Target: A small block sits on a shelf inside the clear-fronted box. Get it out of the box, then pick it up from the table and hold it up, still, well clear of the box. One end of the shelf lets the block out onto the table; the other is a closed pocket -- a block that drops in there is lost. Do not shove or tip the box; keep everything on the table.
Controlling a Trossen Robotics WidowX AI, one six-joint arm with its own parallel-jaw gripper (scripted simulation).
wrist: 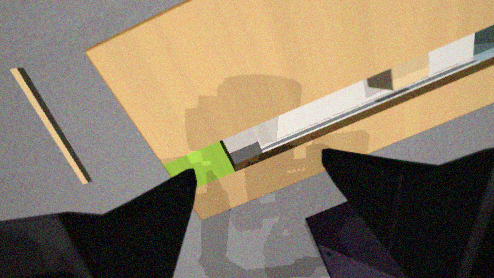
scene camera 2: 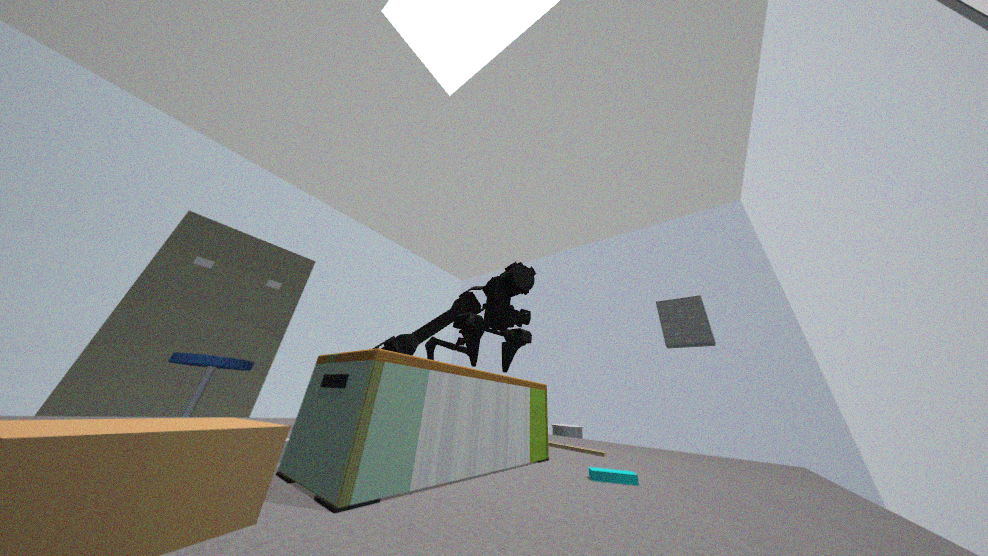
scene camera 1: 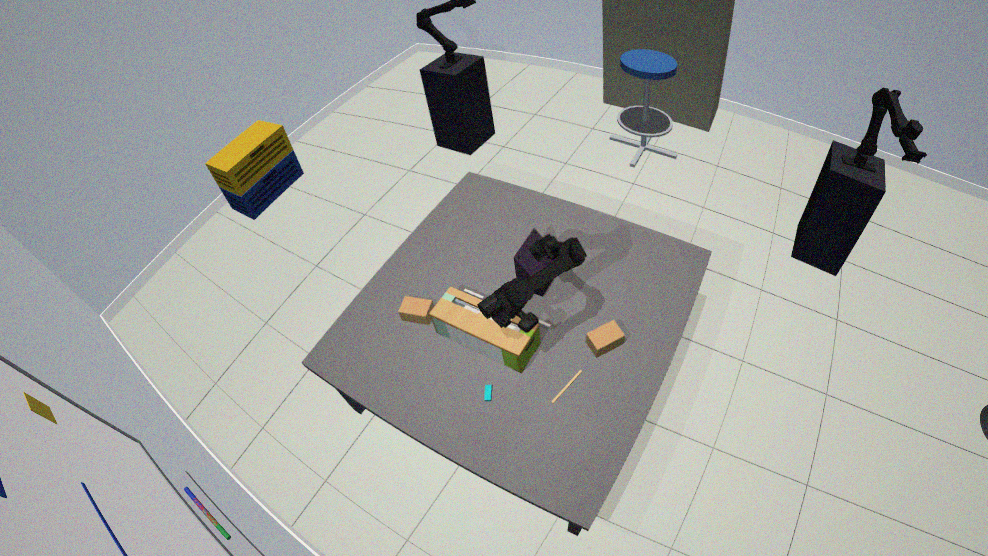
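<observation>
Scene camera 2 gives me my gripper [scene camera 2: 489, 369] and a tan box [scene camera 2: 149, 479]. On the wrist view there's my gripper again [wrist: 259, 165], along with a tan block [wrist: 416, 69]. And in scene camera 1 you'd find a tan box [scene camera 1: 609, 336].
</observation>
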